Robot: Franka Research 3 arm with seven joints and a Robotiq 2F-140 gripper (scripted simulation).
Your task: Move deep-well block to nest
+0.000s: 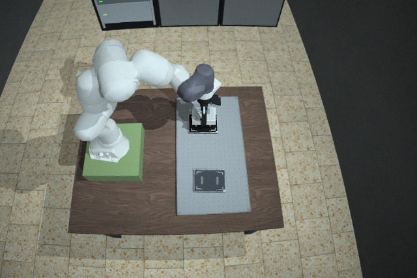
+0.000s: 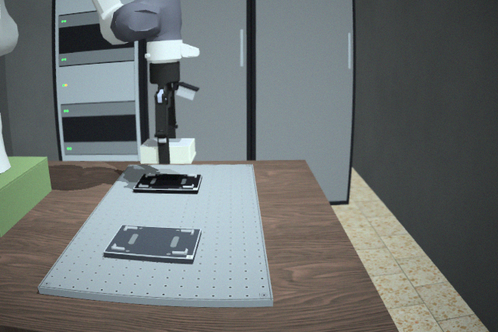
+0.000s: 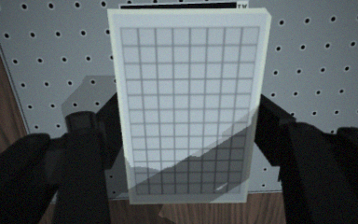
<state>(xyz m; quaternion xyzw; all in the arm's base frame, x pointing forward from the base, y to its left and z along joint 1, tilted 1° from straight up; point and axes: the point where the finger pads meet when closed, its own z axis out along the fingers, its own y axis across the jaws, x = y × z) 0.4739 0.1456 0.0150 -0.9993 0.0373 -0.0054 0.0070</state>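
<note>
Right now the plate nest N2 is 340 mm to the right of my hand and 90 mm below it. From my hand the other things lie so: A1 mark: 70 mm ahead, 60 mm to the right, 90 mm below; then cream 96-well deep-well block: 10 mm below; then plate nest N1: 90 mm below.
</note>
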